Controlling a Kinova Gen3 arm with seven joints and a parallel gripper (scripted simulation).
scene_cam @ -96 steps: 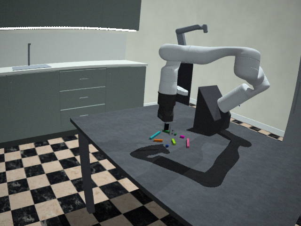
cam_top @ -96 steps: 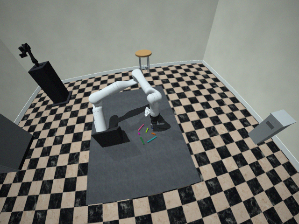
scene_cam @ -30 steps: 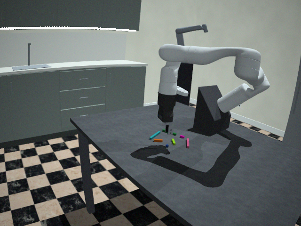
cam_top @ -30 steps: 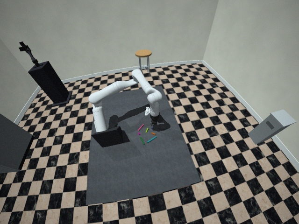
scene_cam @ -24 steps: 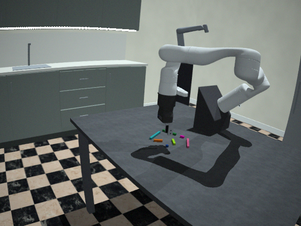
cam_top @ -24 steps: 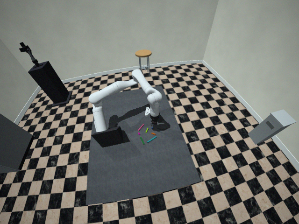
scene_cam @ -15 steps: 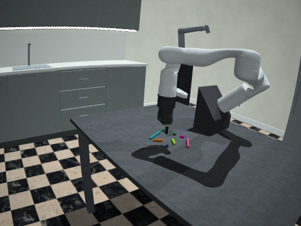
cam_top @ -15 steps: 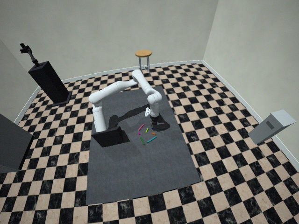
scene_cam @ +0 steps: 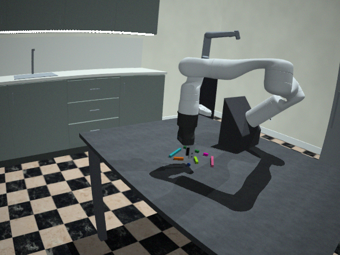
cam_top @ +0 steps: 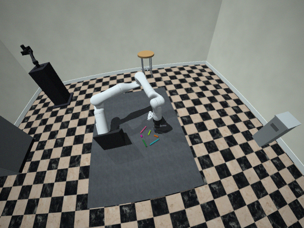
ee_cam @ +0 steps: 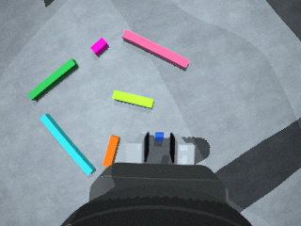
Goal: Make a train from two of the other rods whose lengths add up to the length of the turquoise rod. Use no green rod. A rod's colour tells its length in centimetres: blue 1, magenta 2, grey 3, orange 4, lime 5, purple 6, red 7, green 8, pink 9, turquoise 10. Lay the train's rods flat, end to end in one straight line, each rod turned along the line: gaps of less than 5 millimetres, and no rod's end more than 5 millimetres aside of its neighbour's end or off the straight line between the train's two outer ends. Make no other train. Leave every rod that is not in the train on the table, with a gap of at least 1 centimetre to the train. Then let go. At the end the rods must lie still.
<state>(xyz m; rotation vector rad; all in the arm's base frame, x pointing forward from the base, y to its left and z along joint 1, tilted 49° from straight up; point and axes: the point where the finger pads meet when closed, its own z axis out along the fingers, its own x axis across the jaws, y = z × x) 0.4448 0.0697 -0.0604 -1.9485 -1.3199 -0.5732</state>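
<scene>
Right now the small blue rod is 50 mm below my hand. From my hand the other things lie so: lime rod 60 mm behind, 10 mm to the right, 50 mm below; then orange rod 60 mm to the right, 50 mm below; then pink rod 110 mm behind, 40 mm to the left, 50 mm below.
</scene>
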